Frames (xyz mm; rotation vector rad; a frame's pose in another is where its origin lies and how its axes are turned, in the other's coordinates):
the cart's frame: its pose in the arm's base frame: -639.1 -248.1 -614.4 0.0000 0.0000 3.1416
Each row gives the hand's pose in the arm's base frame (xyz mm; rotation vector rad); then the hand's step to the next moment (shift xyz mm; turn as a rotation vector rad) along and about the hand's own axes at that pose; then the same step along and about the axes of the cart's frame.
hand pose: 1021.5 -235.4 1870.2 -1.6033 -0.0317 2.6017
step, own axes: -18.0 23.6 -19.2 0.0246 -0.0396 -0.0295
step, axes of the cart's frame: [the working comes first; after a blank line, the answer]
step, axes of the arm's base frame: 23.7 -25.5 5.9 0.0178 0.0407 -0.0327

-23.7 25.5 5.9 -0.0178 -0.0407 -0.0327
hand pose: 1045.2 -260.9 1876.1 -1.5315 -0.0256 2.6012
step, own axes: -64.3 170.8 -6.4 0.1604 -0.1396 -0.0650
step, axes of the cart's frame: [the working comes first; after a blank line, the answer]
step, axes of the arm's base frame: 19.8 -177.1 39.7 -0.0067 0.1538 -0.1605

-19.8 177.1 39.7 0.0067 -0.1538 -0.1605
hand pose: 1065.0 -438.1 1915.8 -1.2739 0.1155 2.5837
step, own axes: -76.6 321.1 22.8 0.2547 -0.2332 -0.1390
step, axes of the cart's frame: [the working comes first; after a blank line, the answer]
step, axes of the arm's base frame: -57.7 -320.1 60.8 0.0200 0.2487 -0.2763

57.7 320.1 60.8 -0.0200 -0.2487 -0.2763
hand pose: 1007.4 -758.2 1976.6 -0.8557 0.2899 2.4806
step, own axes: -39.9 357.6 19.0 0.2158 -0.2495 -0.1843
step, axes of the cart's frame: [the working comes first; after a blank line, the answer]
step, axes of the arm's base frame: -168.2 -314.2 53.3 0.0783 0.2318 -0.2880

168.2 314.2 53.3 -0.0783 -0.2318 -0.2880
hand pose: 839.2 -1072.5 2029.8 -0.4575 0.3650 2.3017
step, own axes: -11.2 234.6 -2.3 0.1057 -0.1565 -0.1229
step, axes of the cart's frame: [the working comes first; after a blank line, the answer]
step, axes of the arm's base frame: -161.8 -167.3 31.5 0.0702 0.1241 -0.1745

161.8 167.3 31.5 -0.0702 -0.1241 -0.1745
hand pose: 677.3 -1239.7 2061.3 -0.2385 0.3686 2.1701
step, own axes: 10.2 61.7 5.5 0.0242 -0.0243 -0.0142
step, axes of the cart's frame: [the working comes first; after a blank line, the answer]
step, axes of the arm's base frame: -56.3 -24.7 12.9 0.0062 0.0269 -0.0249

56.3 24.7 12.9 -0.0062 -0.0269 -0.0249
